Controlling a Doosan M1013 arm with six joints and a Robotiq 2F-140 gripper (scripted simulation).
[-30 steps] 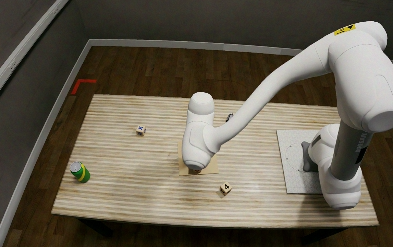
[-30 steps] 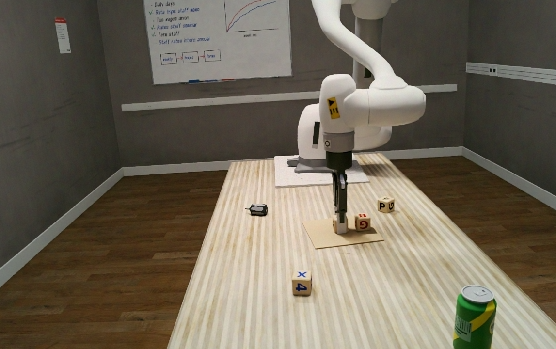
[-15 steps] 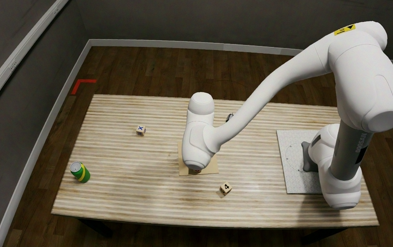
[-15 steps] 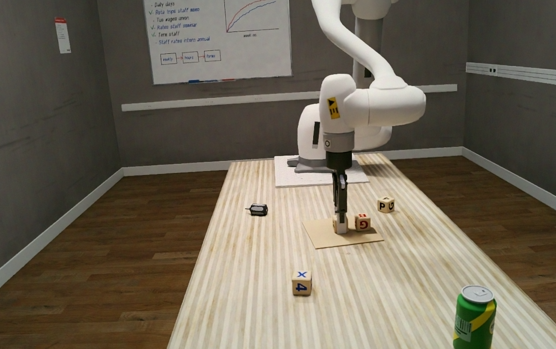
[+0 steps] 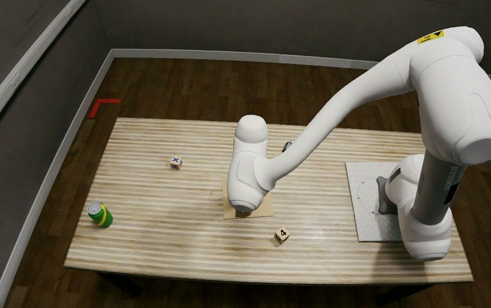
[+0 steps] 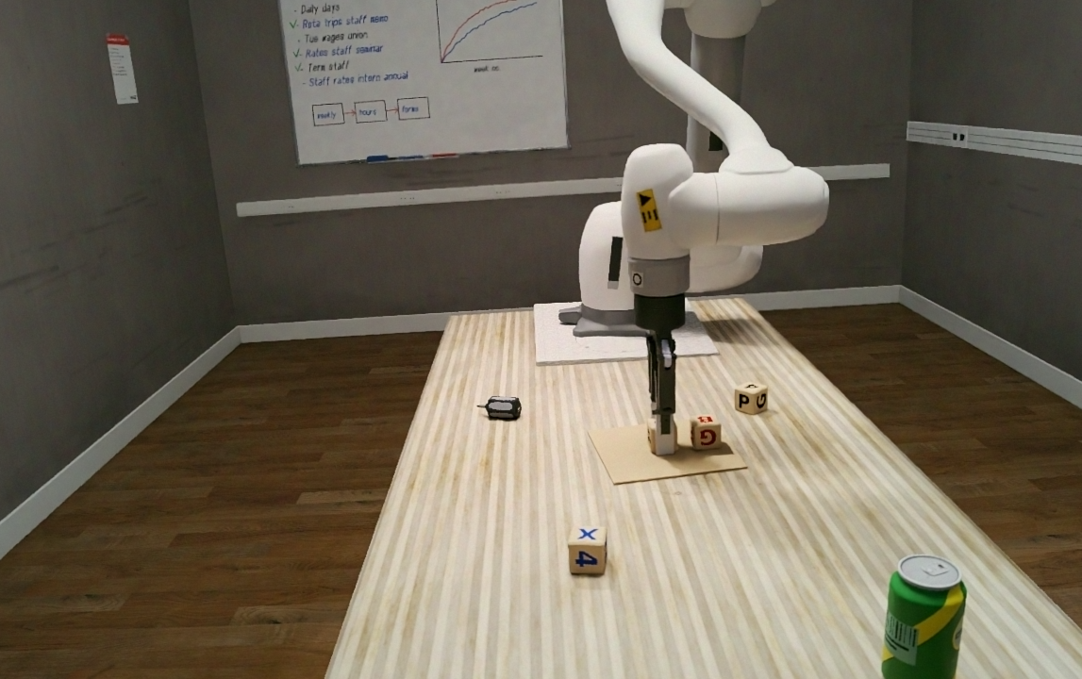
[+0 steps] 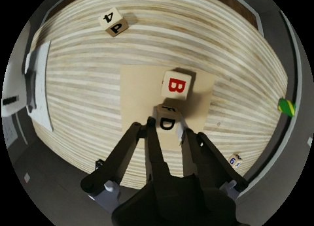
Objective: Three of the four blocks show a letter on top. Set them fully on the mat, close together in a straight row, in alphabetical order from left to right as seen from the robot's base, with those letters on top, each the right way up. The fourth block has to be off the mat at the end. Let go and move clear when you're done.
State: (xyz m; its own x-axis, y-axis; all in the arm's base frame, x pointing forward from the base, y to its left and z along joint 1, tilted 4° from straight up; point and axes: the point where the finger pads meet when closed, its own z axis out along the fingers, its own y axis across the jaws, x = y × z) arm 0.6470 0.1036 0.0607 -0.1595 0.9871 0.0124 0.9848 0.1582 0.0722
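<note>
My hand is 40 mm above the tan mat. The rest, counted from my hand: black object (150 mm behind, 290 mm to the right, 20 mm below).
</note>
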